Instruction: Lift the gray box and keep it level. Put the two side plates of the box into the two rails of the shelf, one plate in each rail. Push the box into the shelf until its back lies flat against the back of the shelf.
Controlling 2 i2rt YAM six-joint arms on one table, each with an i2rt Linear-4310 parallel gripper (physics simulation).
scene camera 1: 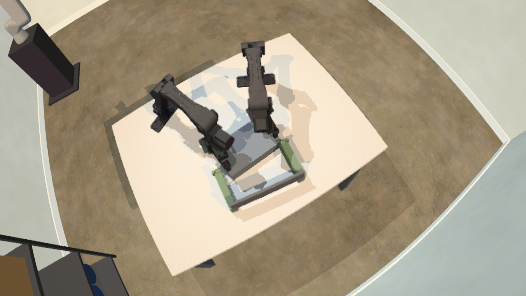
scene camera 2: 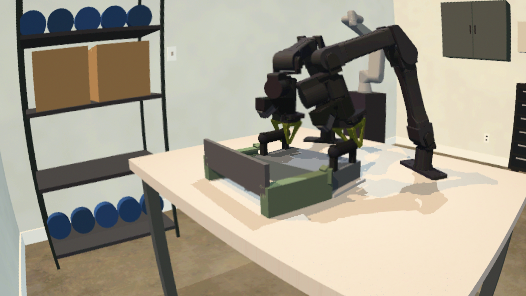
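Observation:
The gray box is a flat tray with a dark handle on each side and appears level. It sits partly inside the shelf, between the two green rails. Open room shows between its leading edge and the shelf's dark back plate. My left gripper is shut on the near handle. My right gripper is shut on the far handle. In scene camera 2 the box lies behind the near rail and the back plate. I cannot tell how the side plates sit in the rails.
The arm bases stand on the table behind the box, one at the right. A tall storage rack with cartons and blue cylinders stands off the table to the left. The table's front edge is close to the shelf's back plate.

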